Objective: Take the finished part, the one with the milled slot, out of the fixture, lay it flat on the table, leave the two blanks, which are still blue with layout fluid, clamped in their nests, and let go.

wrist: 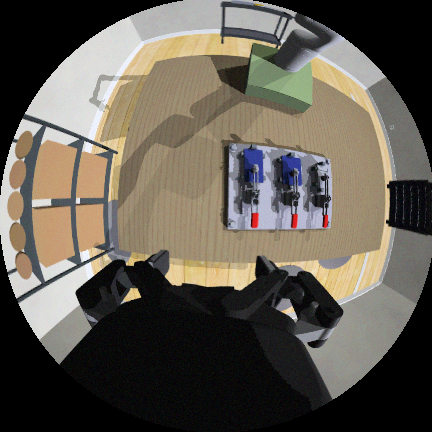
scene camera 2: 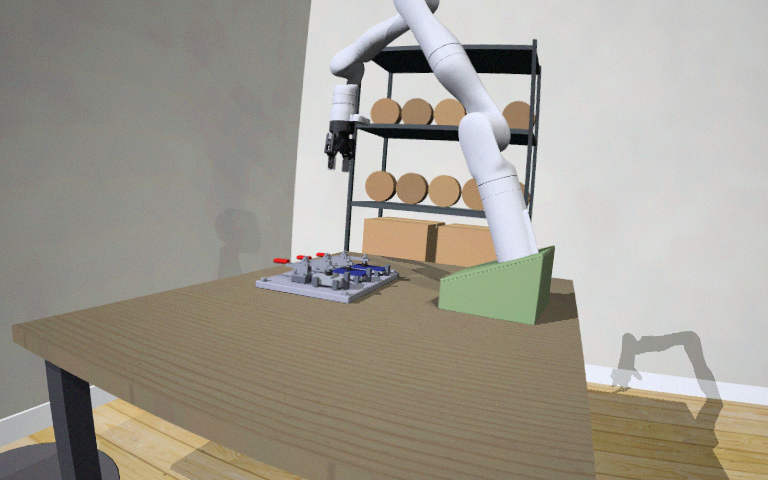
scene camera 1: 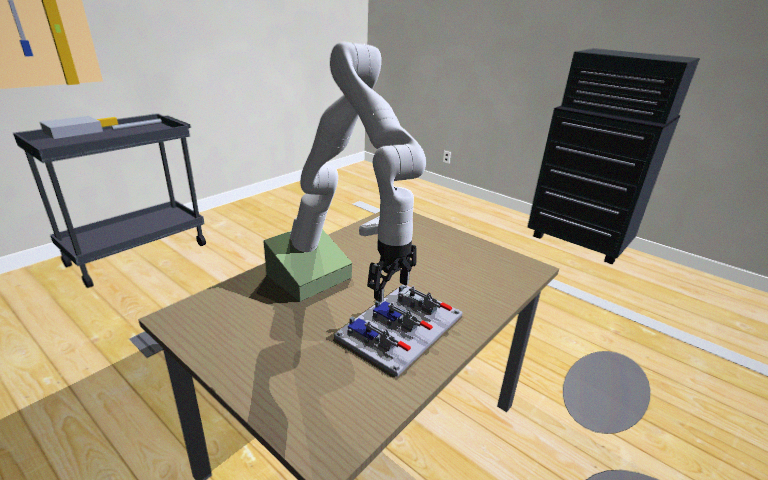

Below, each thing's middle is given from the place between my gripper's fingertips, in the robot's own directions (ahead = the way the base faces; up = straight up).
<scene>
I see my gripper 28 cm above the fixture plate [scene camera 1: 420, 338], 21 cm to the right of it and 9 cm past it.
</scene>
